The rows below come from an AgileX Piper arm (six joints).
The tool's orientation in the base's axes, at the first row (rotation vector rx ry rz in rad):
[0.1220, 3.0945, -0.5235]
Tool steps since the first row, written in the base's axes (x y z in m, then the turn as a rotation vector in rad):
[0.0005, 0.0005, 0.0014, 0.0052, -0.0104, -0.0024]
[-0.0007, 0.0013, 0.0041, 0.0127, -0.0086, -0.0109]
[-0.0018, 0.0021, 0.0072, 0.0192, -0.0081, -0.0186]
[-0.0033, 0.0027, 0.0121, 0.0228, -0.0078, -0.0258]
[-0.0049, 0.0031, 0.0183, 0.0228, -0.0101, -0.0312]
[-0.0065, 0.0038, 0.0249, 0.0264, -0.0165, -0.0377]
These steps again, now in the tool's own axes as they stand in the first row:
[-0.0005, 0.0000, -0.0015, -0.0059, -0.0086, 0.0056]
[0.0007, -0.0002, -0.0043, -0.0132, -0.0035, 0.0130]
[0.0019, -0.0005, -0.0075, -0.0195, 0.0000, 0.0200]
[0.0033, -0.0017, -0.0123, -0.0230, 0.0029, 0.0267]
[0.0049, -0.0035, -0.0182, -0.0231, 0.0025, 0.0325]
[0.0064, -0.0051, -0.0247, -0.0271, -0.0011, 0.0407]

